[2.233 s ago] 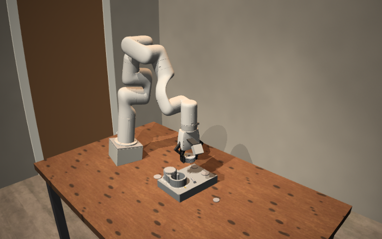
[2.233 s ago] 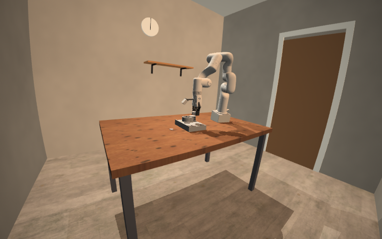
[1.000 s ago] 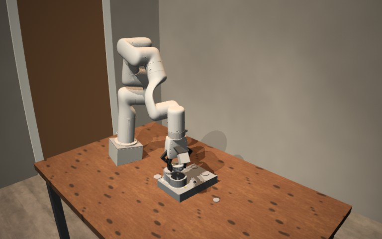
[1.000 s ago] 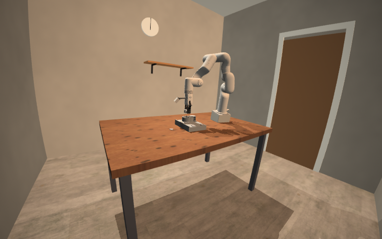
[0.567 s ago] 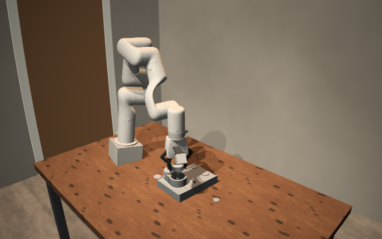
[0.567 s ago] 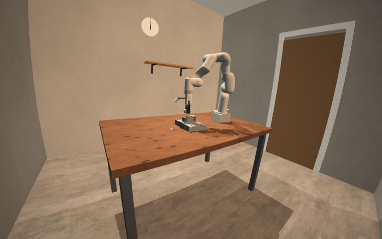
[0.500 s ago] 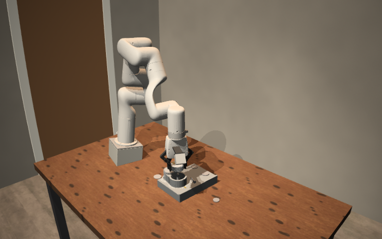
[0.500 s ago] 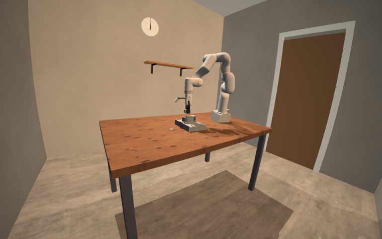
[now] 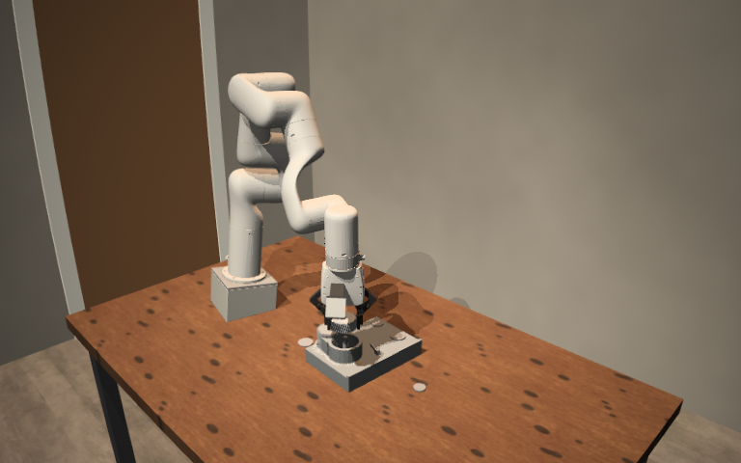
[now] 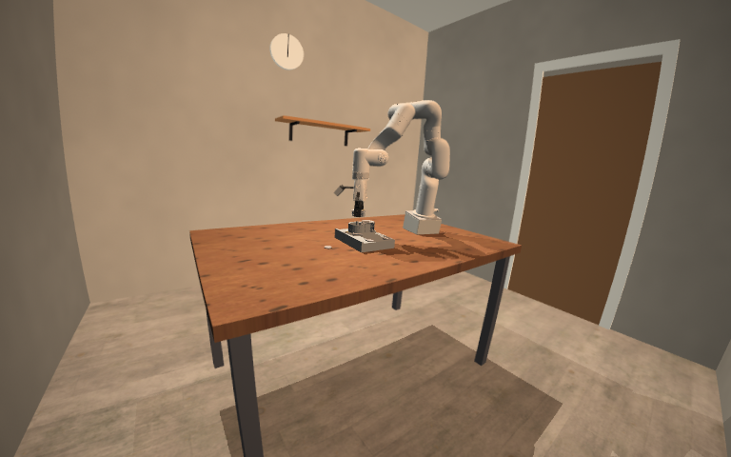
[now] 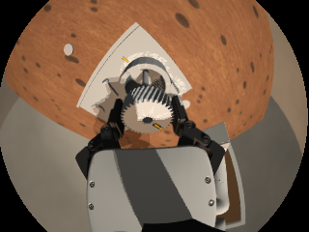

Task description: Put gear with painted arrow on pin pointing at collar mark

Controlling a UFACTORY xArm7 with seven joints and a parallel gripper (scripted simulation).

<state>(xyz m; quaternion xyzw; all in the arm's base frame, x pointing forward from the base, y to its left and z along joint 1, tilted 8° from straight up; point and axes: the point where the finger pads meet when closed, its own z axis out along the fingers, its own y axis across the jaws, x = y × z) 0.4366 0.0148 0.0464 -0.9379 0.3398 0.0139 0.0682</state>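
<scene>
The gear lies right at my hand. The rest, counted from my hand: flat disc: 30 mm ahead, 150 mm to the left, 90 mm below; then short peg: 50 mm ahead, 60 mm to the left, 90 mm below.
</scene>
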